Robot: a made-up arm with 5 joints.
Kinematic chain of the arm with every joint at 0, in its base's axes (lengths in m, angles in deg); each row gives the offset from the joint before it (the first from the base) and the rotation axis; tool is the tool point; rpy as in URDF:
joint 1: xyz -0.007 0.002 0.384 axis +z
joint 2: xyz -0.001 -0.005 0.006 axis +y
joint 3: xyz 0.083 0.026 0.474 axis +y
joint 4: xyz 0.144 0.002 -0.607 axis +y
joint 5: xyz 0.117 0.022 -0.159 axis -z
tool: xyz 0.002 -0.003 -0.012 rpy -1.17 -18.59 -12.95
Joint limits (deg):
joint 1: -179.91..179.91
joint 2: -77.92..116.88
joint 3: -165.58..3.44
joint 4: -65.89..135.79
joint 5: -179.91..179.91
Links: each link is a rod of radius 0.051 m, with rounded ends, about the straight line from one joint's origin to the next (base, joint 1, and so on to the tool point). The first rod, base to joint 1, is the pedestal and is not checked.
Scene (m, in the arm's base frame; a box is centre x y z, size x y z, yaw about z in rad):
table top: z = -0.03
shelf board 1: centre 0.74 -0.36 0.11 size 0.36 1 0.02 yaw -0.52
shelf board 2: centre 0.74 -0.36 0.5 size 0.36 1 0.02 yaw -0.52
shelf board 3: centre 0.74 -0.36 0.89 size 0.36 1 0.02 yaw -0.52
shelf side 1: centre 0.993 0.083 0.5 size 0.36 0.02 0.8 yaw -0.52
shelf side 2: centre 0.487 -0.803 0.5 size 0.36 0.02 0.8 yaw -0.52
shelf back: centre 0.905 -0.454 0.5 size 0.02 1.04 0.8 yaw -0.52
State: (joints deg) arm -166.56 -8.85 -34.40 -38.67 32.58
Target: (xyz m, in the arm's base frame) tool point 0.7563 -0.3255 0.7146
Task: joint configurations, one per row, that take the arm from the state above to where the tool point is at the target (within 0.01 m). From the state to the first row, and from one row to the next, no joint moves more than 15 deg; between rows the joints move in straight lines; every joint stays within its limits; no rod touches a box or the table.
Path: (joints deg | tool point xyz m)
1: -152.19 -11.91 -32.17 -40.75 32.56 | -0.5971 -0.3560 0.6362
2: -137.81 -14.97 -29.94 -42.83 32.55 | -0.4702 -0.4738 0.6514
3: -123.44 -18.03 -27.71 -44.91 32.53 | -0.3230 -0.5516 0.6649
4: -109.06 -21.09 -25.48 -46.99 32.51 | -0.1668 -0.5872 0.6769
5: -94.69 -24.15 -23.24 -49.07 32.50 | -0.0133 -0.5812 0.6871
6: -80.32 -27.21 -21.01 -51.14 32.48 | 0.1270 -0.5375 0.6958
7: -65.94 -30.27 -18.78 -53.22 32.46 | 0.2456 -0.4622 0.7029
8: -51.57 -33.34 -16.55 -55.30 32.44 | 0.3357 -0.3633 0.7085
9: -37.19 -36.40 -14.32 -57.38 32.43 | 0.3938 -0.2502 0.7124
10: -22.82 -39.46 -12.09 -59.46 32.41 | 0.4187 -0.1322 0.7146
11: -23.91 -26.24 -25.58 -51.13 32.44 | 0.5313 -0.1914 0.7423
12: -24.99 -13.02 -39.08 -42.79 32.48 | 0.6458 -0.2566 0.7425
13: -26.08 0.20 -52.58 -34.46 32.51 | 0.7563 -0.3255 0.7147

